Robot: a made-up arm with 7 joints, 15 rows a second.
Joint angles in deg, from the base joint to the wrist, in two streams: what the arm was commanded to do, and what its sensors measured. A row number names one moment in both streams.
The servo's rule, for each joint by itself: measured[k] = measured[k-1] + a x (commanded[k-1-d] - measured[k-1]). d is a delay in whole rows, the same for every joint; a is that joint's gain. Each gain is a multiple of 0.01, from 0.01 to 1. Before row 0 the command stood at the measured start. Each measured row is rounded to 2 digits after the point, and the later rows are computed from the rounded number. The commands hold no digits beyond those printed.
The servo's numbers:
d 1
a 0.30 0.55 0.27 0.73 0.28 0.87 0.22
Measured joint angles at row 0:
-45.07, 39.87, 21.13, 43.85, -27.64, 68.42, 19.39
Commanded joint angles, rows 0 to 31:
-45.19, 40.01, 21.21, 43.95, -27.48, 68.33, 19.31
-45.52, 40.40, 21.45, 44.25, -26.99, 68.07, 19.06
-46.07, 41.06, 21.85, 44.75, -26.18, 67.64, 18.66
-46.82, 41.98, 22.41, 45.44, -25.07, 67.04, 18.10
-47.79, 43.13, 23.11, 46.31, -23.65, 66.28, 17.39
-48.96, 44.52, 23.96, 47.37, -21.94, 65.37, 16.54
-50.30, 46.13, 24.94, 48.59, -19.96, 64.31, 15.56
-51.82, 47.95, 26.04, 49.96, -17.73, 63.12, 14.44
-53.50, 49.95, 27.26, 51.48, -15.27, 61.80, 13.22
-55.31, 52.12, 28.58, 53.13, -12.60, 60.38, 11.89
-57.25, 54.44, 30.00, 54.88, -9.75, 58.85, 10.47
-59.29, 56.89, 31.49, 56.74, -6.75, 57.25, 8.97
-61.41, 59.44, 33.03, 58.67, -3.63, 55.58, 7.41
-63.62, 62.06, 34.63, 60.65, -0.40, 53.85, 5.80
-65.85, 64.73, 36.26, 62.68, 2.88, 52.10, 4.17
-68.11, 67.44, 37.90, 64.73, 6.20, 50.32, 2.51
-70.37, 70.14, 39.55, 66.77, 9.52, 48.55, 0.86
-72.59, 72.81, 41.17, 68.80, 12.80, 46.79, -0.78
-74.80, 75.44, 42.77, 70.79, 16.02, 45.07, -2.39
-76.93, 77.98, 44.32, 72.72, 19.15, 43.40, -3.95
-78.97, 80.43, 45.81, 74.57, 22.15, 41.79, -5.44
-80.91, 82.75, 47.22, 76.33, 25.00, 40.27, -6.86
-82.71, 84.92, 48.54, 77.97, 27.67, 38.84, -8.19
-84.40, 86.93, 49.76, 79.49, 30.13, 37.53, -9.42
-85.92, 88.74, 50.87, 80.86, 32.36, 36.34, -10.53
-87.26, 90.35, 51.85, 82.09, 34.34, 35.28, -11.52
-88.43, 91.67, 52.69, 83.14, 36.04, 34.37, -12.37
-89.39, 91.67, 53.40, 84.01, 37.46, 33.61, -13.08
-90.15, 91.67, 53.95, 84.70, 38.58, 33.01, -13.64
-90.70, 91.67, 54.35, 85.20, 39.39, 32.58, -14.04
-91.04, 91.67, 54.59, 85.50, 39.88, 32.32, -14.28
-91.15, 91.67, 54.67, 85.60, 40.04, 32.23, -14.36
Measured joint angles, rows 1 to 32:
-45.07, 39.87, 21.13, 43.85, -27.64, 68.42, 19.39
-45.11, 39.95, 21.15, 43.92, -27.60, 68.34, 19.37
-45.23, 40.20, 21.23, 44.16, -27.43, 68.11, 19.30
-45.48, 40.67, 21.40, 44.59, -27.08, 67.70, 19.16
-45.88, 41.39, 21.67, 45.21, -26.52, 67.13, 18.93
-46.45, 42.35, 22.06, 46.01, -25.72, 66.39, 18.59
-47.20, 43.54, 22.57, 47.00, -24.66, 65.50, 18.14
-48.13, 44.96, 23.21, 48.16, -23.34, 64.46, 17.57
-49.24, 46.60, 23.97, 49.47, -21.77, 63.29, 16.88
-50.52, 48.44, 24.86, 50.94, -19.95, 61.99, 16.07
-51.96, 50.46, 25.86, 52.54, -17.89, 60.59, 15.15
-53.55, 52.65, 26.98, 54.25, -15.61, 59.08, 14.12
-55.27, 54.98, 28.20, 56.07, -13.13, 57.49, 12.99
-57.11, 57.43, 29.50, 57.97, -10.47, 55.83, 11.76
-59.06, 59.98, 30.89, 59.93, -7.65, 54.11, 10.45
-61.10, 62.59, 32.34, 61.94, -4.70, 52.36, 9.07
-63.20, 65.26, 33.84, 63.98, -1.65, 50.59, 7.63
-65.35, 67.94, 35.38, 66.02, 1.48, 48.82, 6.14
-67.52, 70.62, 36.94, 68.05, 4.65, 47.05, 4.62
-69.70, 73.27, 38.51, 70.05, 7.83, 45.33, 3.08
-71.87, 75.86, 40.08, 72.00, 11.00, 43.65, 1.53
-74.00, 78.37, 41.63, 73.88, 14.12, 42.03, 0.00
-76.07, 80.78, 43.14, 75.67, 17.17, 40.50, -1.51
-78.06, 83.06, 44.60, 77.35, 20.11, 39.06, -2.98
-79.96, 85.19, 45.99, 78.91, 22.92, 37.73, -4.40
-81.75, 87.14, 47.31, 80.33, 25.56, 36.52, -5.75
-83.40, 88.91, 48.54, 81.61, 28.02, 35.44, -7.02
-84.91, 90.43, 49.66, 82.73, 30.27, 34.51, -8.20
-86.25, 91.11, 50.67, 83.66, 32.28, 33.73, -9.27
-87.42, 91.42, 51.56, 84.42, 34.04, 33.10, -10.23
-88.40, 91.56, 52.31, 84.99, 35.54, 32.65, -11.07
-89.19, 91.62, 52.93, 85.36, 36.76, 32.36, -11.78

